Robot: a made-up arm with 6 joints. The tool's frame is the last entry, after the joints.
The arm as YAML. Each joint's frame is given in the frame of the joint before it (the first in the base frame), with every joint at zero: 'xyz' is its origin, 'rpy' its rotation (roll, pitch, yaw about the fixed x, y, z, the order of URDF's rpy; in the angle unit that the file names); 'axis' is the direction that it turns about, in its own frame. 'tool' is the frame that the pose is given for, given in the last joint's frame.
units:
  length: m
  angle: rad
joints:
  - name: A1
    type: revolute
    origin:
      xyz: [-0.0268, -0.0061, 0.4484]
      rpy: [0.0, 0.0, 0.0]
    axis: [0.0, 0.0, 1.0]
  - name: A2
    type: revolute
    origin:
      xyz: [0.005, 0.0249, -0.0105]
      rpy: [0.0, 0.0, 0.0]
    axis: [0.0, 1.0, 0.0]
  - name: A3
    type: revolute
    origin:
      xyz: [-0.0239, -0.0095, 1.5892]
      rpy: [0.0, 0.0, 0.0]
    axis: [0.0, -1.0, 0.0]
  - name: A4
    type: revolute
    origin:
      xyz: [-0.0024, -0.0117, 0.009]
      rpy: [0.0, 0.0, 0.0]
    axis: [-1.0, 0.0, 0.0]
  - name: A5
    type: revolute
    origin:
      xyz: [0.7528, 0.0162, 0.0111]
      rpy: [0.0, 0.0, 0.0]
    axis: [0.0, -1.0, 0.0]
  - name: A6
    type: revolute
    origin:
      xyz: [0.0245, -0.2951, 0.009]
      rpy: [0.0, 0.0, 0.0]
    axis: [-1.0, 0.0, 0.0]
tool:
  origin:
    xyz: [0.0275, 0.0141, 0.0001]
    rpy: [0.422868, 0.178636, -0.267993]
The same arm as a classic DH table. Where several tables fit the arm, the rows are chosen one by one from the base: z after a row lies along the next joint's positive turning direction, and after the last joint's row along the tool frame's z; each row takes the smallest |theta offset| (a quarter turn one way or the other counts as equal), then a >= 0, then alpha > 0; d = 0 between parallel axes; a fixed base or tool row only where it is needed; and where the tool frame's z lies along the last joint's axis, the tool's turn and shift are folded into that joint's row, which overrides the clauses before.
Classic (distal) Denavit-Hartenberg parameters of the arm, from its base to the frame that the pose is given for. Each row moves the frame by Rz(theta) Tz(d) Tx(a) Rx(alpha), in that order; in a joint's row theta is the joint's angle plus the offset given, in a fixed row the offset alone. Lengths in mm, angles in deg.
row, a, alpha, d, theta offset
base (fixed), -27.5, 0.00, 0.0, 12.82
A1, 5.0, -90.00, 437.9, -12.82
A2, -1589.4, 180.00, 0.0, 89.14
A3, -9.0, 90.00, -3.7, -0.86
A4, -11.1, -90.00, -750.4, 0.00
A5, -9.0, 90.00, 278.9, 0.00
A6, -12.7, -92.73, -52.3, 63.95
tool (fixed), 0.0, 0.00, -6.1, 71.81

